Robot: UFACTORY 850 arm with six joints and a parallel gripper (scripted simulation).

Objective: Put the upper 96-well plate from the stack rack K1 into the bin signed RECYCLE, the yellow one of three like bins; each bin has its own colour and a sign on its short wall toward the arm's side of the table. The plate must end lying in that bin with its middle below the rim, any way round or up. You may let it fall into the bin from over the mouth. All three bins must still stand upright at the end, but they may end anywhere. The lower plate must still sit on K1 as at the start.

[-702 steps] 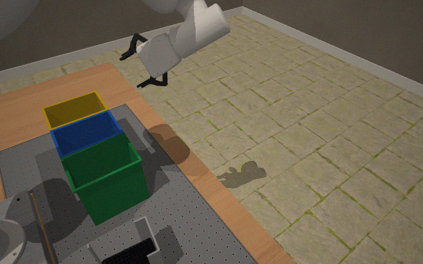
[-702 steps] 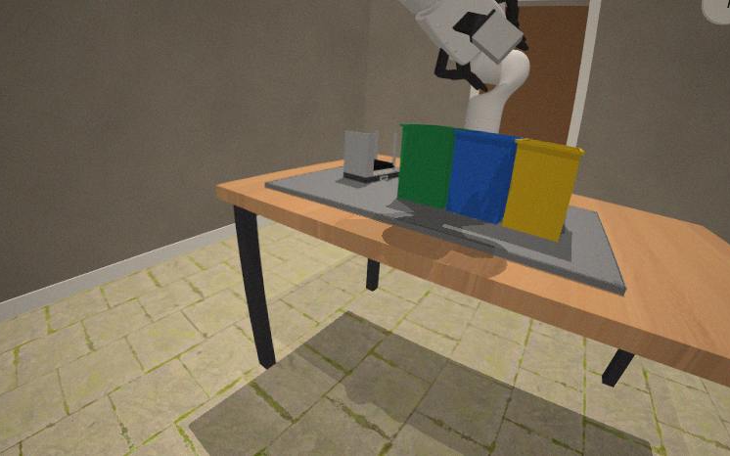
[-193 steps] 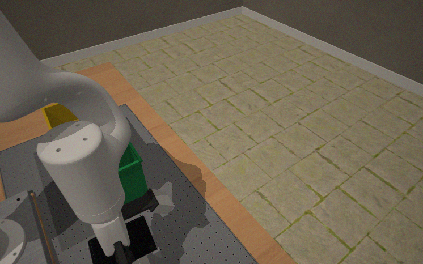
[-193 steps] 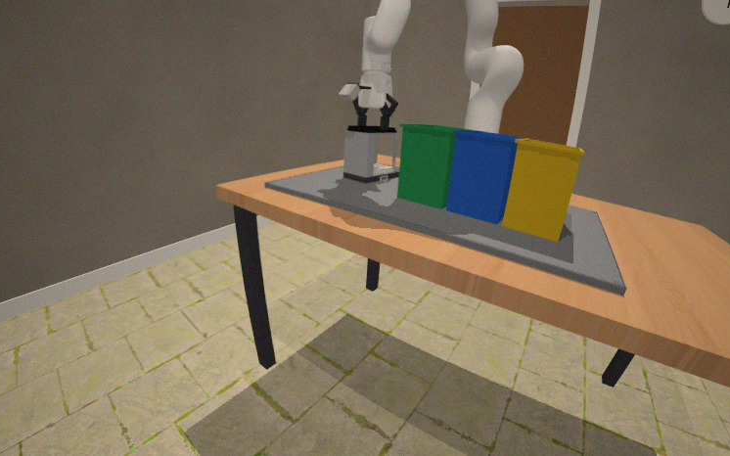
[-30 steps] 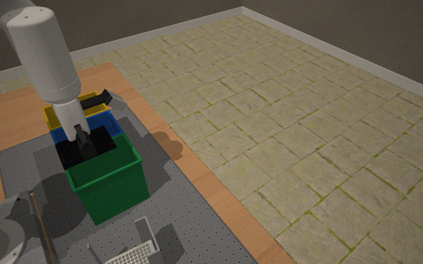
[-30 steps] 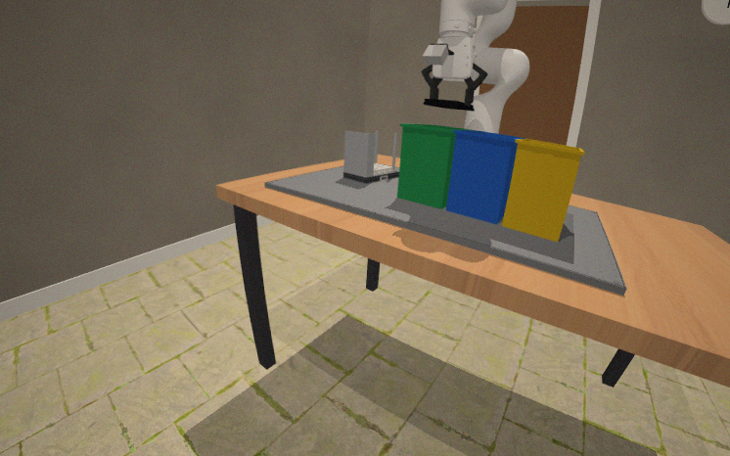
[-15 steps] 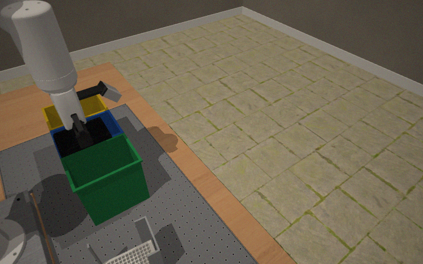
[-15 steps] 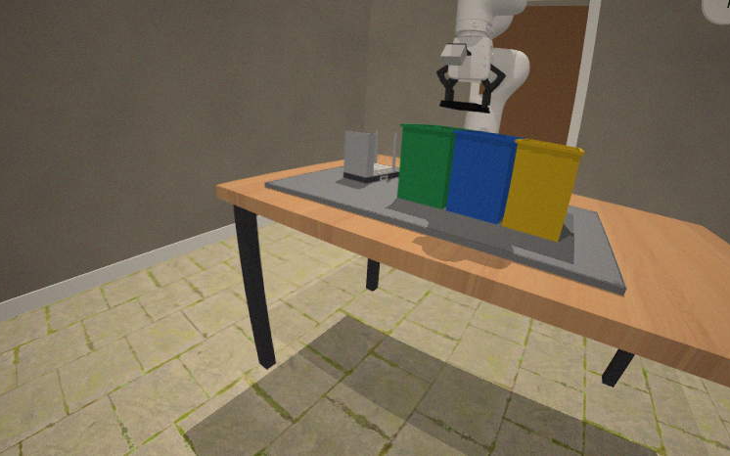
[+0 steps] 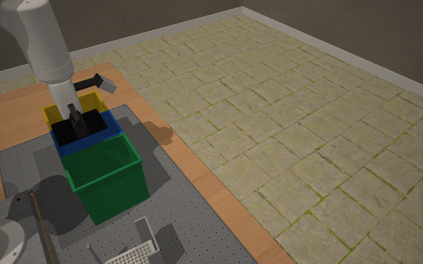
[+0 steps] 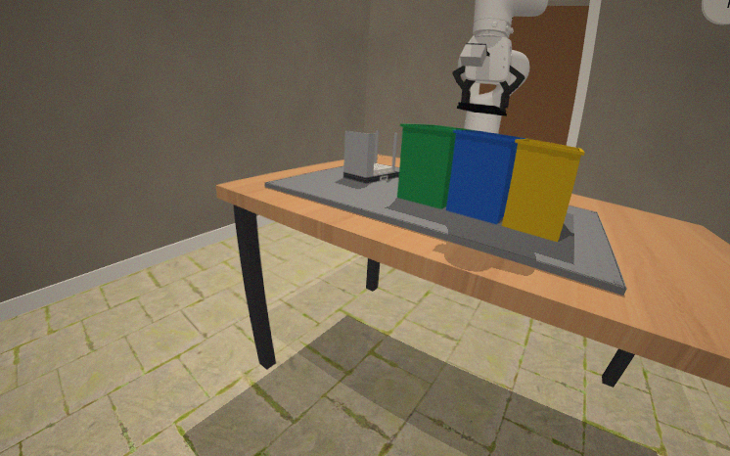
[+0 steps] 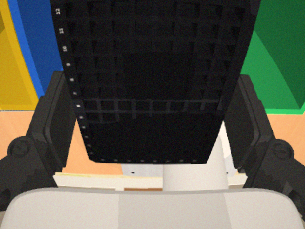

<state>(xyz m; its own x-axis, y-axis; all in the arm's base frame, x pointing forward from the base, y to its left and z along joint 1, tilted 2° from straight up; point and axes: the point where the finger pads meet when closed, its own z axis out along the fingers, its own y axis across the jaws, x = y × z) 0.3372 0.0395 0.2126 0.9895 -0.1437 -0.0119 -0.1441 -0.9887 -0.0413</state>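
The yellow bin lies 16 cm to the left of my hand, 16 cm below it and 4 cm ahead of it. The rest, counted from my hand: green bin (16 cm below, 10 cm to the right); blue bin (16 cm below, 3 cm to the left, 2 cm ahead); black 96-well plate (1 cm below).
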